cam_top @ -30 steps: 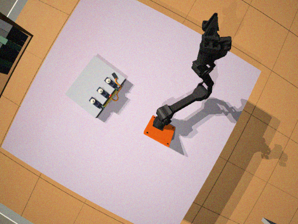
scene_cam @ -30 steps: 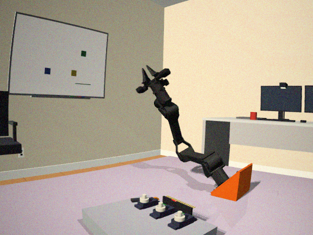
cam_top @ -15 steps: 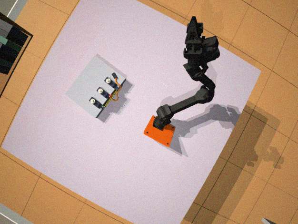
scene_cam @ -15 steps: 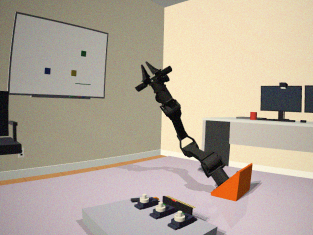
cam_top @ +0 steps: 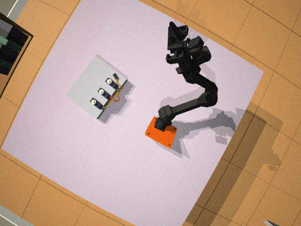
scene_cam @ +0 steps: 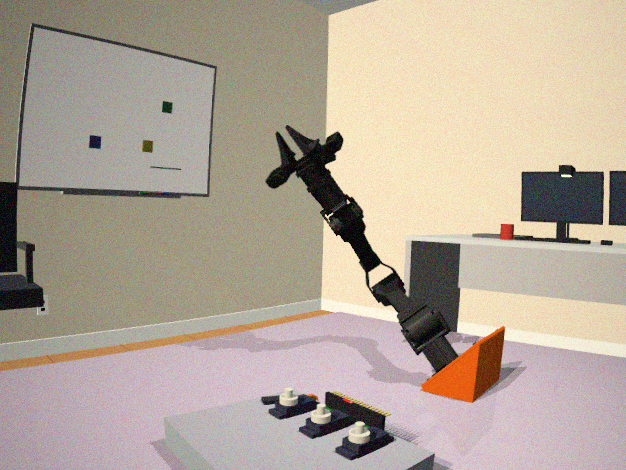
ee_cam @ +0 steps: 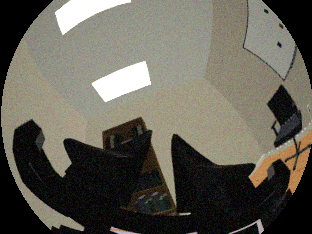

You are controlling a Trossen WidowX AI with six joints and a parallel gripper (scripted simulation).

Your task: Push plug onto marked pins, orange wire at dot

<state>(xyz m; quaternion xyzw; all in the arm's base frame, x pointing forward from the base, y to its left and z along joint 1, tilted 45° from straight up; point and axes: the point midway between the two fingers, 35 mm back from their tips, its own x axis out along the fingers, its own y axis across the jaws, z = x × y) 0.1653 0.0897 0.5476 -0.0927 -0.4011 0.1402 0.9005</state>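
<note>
Now: gripper tip 46 cm above the red band, 31 cm to the right of it and 16 cm short of it. From my gripper tip the other things lie so: grey holder: 50 cm below, 32 cm ahead, 29 cm to the left.
</note>
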